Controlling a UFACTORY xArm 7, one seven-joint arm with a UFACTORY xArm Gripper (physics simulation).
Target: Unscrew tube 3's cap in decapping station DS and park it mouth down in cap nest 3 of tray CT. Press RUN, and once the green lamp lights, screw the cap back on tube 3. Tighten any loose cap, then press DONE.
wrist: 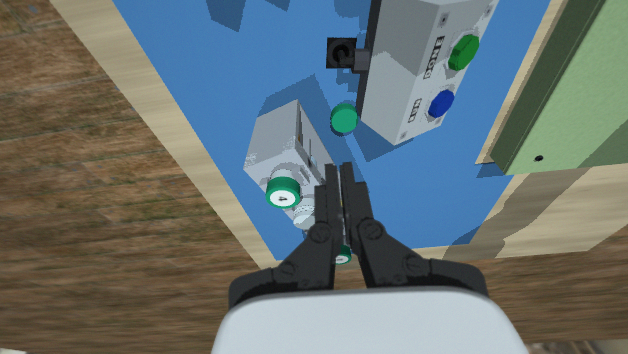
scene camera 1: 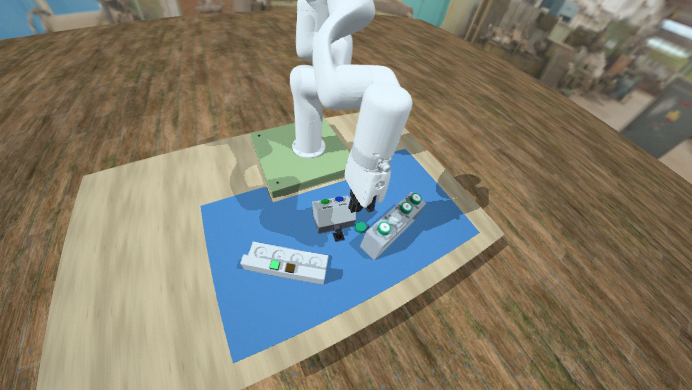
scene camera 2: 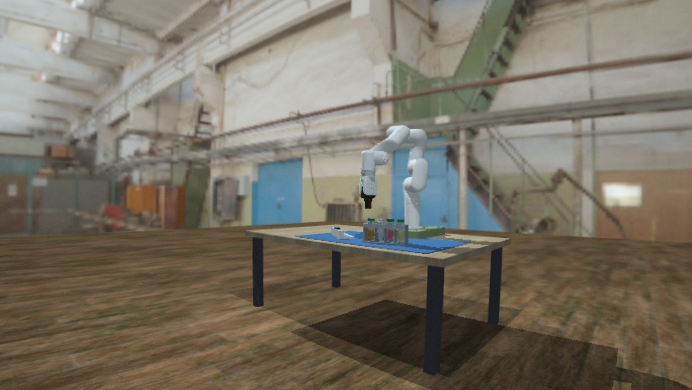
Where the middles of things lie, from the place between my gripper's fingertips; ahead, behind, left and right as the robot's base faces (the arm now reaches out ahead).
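The grey button box (scene camera 1: 335, 215) sits 120 mm below my hand and 70 mm behind it. And the green DONE button (wrist: 464, 51), that's 100 mm below my hand, 110 mm behind it and 20 mm to the right of it.
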